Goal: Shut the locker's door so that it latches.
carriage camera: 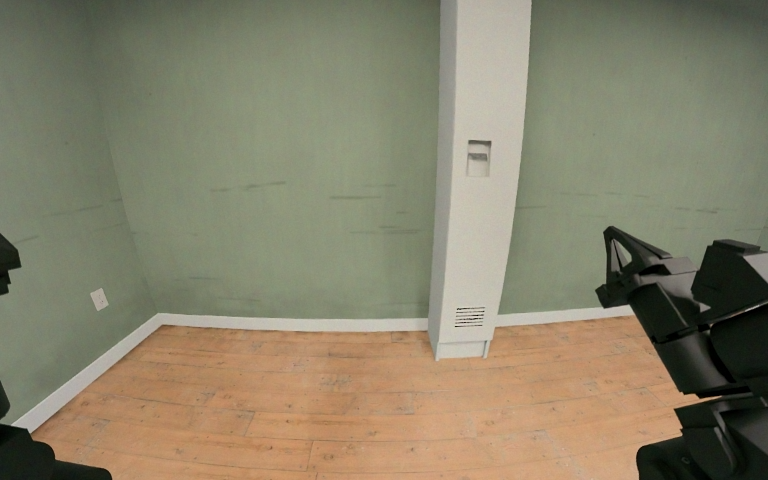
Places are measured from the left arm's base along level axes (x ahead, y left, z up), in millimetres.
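Pixels of known places: right gripper, fingertip midpoint: (607,228).
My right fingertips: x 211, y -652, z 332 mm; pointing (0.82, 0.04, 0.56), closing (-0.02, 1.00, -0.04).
Observation:
Ahead of a thing's pixels: the offset from my right fingertips to its middle. "*": to the spot under its first point. Level surfaces: height alone.
The tall light-grey locker (445,237) stands against the green wall, right of the picture's middle. Its door {* dy -169, dx +775, dz -290 mm} (481,243) covers the front and looks flush with the body, with no gap that I can see. Whether the latch has caught cannot be told. The door has a recessed handle {* dy -131, dx +808, dz +90 mm} (478,158) and a vent with slots near the bottom. My right gripper (611,237) is shut and empty, at the right of the picture, to the right of the locker and apart from it. My left gripper (7,263) is mostly cut off at the left edge; it is open and far from the locker.
A wooden floor {dz -1008 mm} (317,396) runs up to the white skirting board (283,323). The green back wall (271,141) meets a side wall at the left, which carries a white socket (99,299). Dark parts of my arms fill the lower left and right corners.

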